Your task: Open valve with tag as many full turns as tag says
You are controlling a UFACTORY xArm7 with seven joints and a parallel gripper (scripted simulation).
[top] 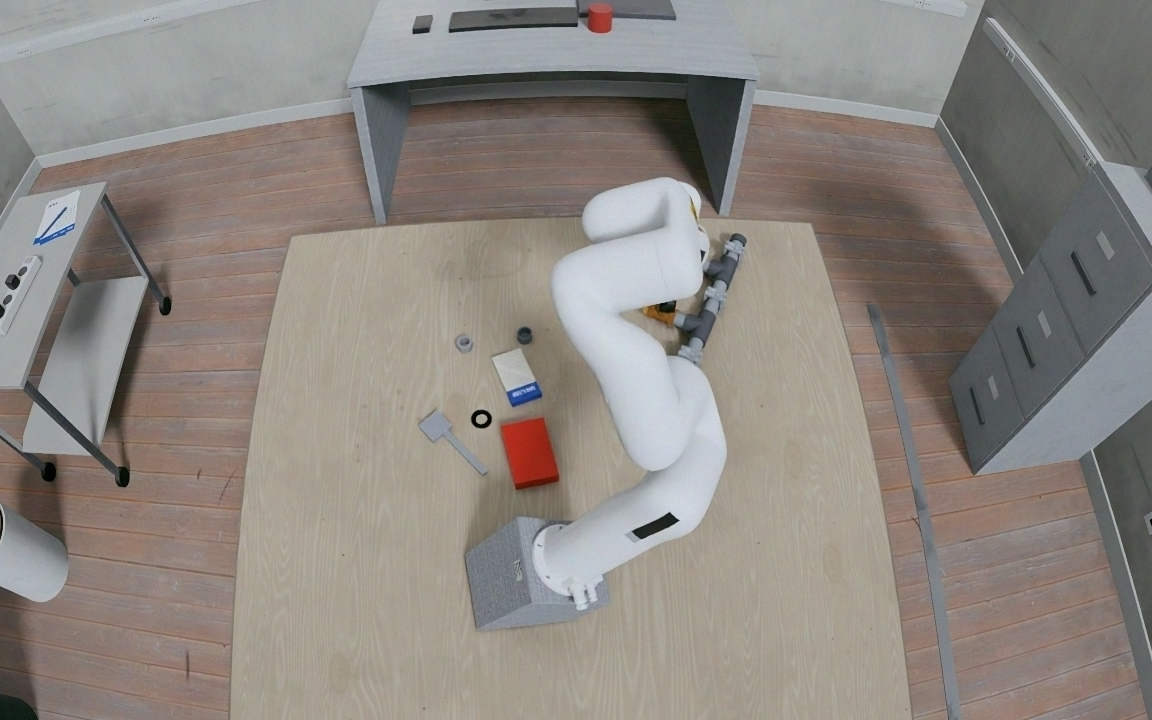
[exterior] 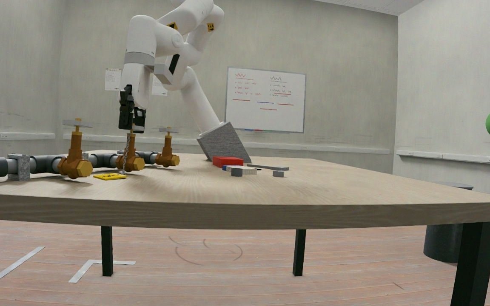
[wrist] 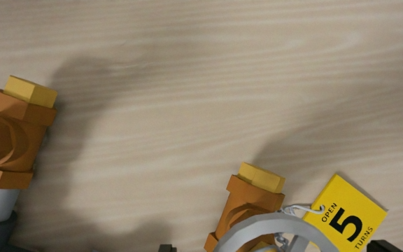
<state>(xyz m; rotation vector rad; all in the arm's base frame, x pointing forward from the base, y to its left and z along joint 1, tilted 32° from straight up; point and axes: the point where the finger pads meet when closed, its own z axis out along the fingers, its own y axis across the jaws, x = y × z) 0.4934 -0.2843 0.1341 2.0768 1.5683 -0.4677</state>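
The yellow tag lies 110 mm below my hand, 80 mm ahead of it and 30 mm to the right of it. From my hand the other things lie so: blue-and-white box: 310 mm to the left, 110 mm below, 70 mm behind; red block: 320 mm to the left, 240 mm behind, 100 mm below; grey nut: 400 mm to the left, 110 mm below, 30 mm ahead.
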